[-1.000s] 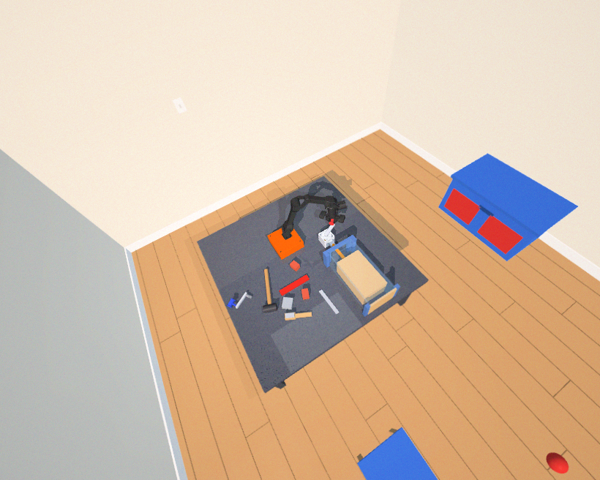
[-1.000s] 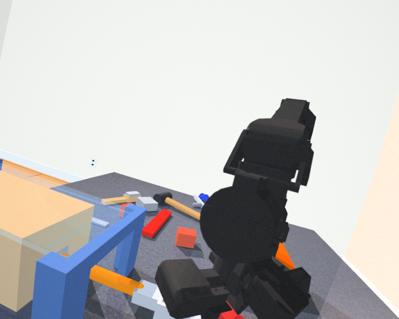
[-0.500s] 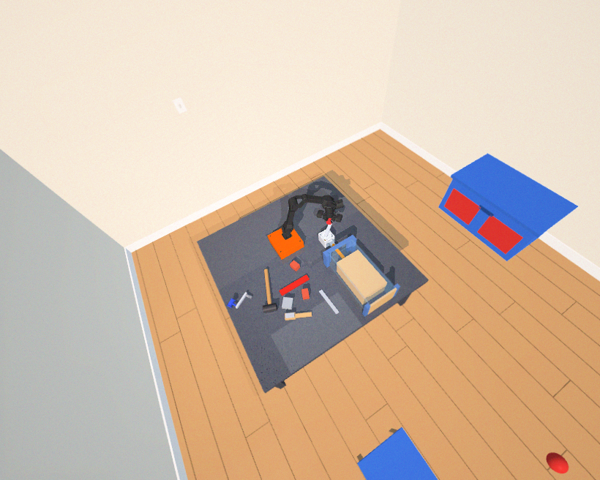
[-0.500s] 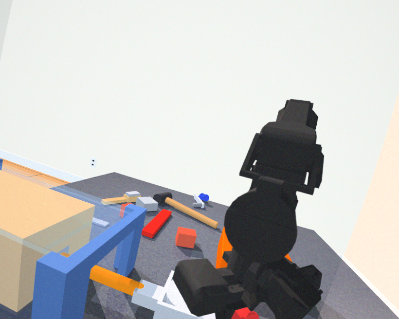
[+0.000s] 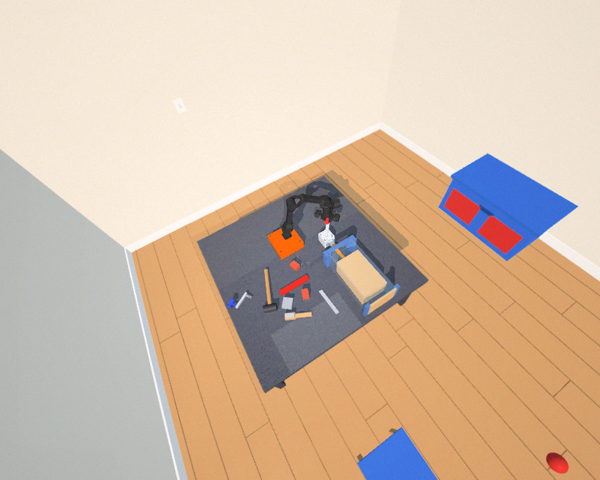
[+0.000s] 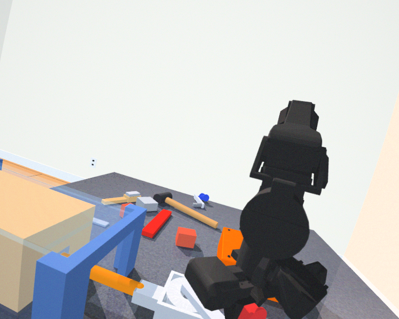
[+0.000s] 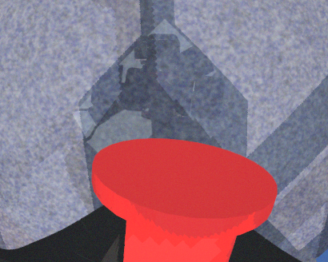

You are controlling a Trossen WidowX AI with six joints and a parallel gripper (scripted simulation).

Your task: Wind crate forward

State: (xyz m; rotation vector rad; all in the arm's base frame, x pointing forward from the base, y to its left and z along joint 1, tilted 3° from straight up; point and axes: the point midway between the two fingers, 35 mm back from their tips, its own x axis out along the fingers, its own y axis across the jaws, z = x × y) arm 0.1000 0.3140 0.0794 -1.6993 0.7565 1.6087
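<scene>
Now: gripper tip 30 mm short of the winch handle, 20 mm to the left of it and 10 mm above it. From my gripper tip the other things lie so: blue frame (240 mm ahead, 70 mm to the right, 10 mm below); white winch (60 mm ahead, 70 mm to the right, 90 mm below); red knob (20 mm above).
</scene>
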